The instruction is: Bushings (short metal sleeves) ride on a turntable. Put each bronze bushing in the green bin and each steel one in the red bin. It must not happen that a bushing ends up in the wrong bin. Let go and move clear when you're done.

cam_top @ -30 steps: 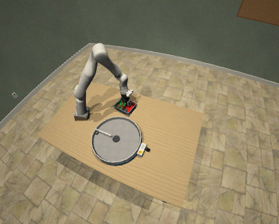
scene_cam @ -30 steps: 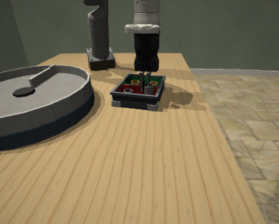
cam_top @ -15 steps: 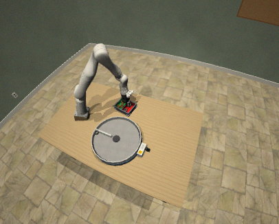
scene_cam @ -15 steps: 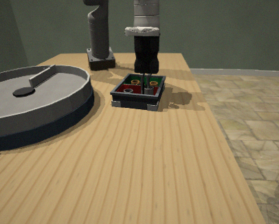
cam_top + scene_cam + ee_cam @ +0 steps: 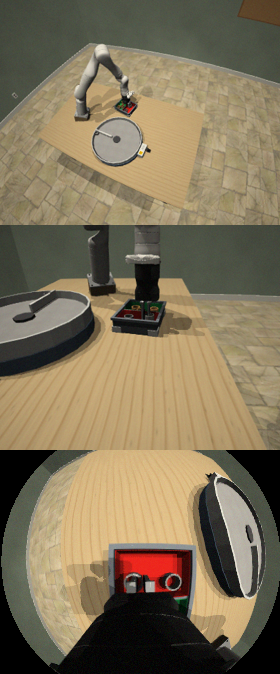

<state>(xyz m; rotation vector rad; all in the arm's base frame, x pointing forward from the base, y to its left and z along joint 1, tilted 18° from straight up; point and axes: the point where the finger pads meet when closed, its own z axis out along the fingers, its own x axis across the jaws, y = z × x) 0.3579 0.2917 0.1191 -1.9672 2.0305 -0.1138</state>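
The bin lies 3 cm behind my hand, 2 cm to the right of it and 2 cm below it. Round my hand: grey turntable 11 cm ahead, 37 cm to the right, 1 cm above.
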